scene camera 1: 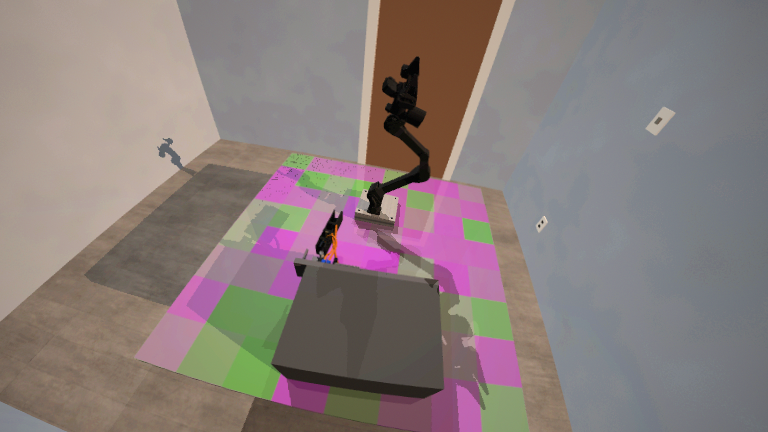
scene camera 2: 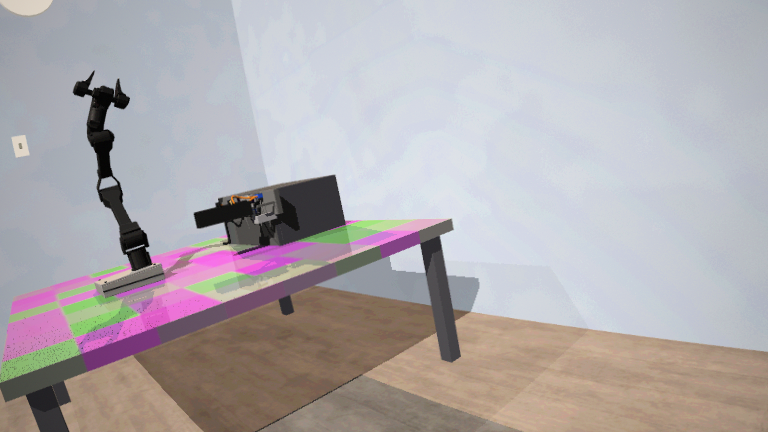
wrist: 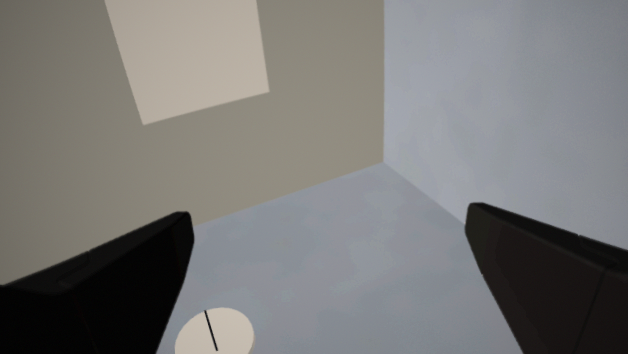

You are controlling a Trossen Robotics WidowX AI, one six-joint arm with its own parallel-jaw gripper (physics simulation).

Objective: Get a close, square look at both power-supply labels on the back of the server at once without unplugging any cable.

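Places are measured from the arm's base along level axes (x ahead, y left, z up), in centimetres.
Where they show: gripper, fingertip midpoint: (scene camera 1: pixel 417 65) (scene camera 2: pixel 106 74) (wrist: pixel 330 222); arm's base, origin of the base link: (scene camera 1: pixel 374 209) (scene camera 2: pixel 141 267).
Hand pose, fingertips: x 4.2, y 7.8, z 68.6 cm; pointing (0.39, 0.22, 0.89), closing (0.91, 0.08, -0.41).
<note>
Each offset is from my fingertips to the top centre of the thing. "pt": to the spot under its first point. Level surfaces: height alone.
The server, a dark grey box (scene camera 1: pixel 397 333) (scene camera 2: pixel 314 206), stands on the table. Its back faces the arm's base. Orange cables @(pt dx +32.6, dy -15.9, dz -52.4 cm) (scene camera 1: pixel 336 241) (scene camera 2: pixel 241 198), a blue connector @(dx +41.8, dy -17.8, dz -53.4 cm) (scene camera 1: pixel 325 261) (scene camera 2: pixel 259 196) and a long black bar @(dx +26.0, dy -20.8, dz -52.8 cm) (scene camera 1: pixel 325 236) (scene camera 2: pixel 212 215) stick out from one side of that back. The power-supply labels cannot be made out in the scene views and do not show in the wrist view. My gripper (scene camera 1: pixel 413 65) (scene camera 2: pixel 105 76) (wrist: pixel 330 222) is open and empty. It is raised high above the base, well apart from the server, and its fingers point upward.
The arm's base plate (scene camera 1: pixel 376 218) (scene camera 2: pixel 134 282) sits on the checkered pink and green table @(dz -73.4 cm) (scene camera 1: pixel 244 308) (scene camera 2: pixel 362 232). A brown door (scene camera 1: pixel 429 32) stands behind the arm in the first scene view. The wrist view shows walls, the ceiling and a round pale fixture (wrist: pixel 230 330).
</note>
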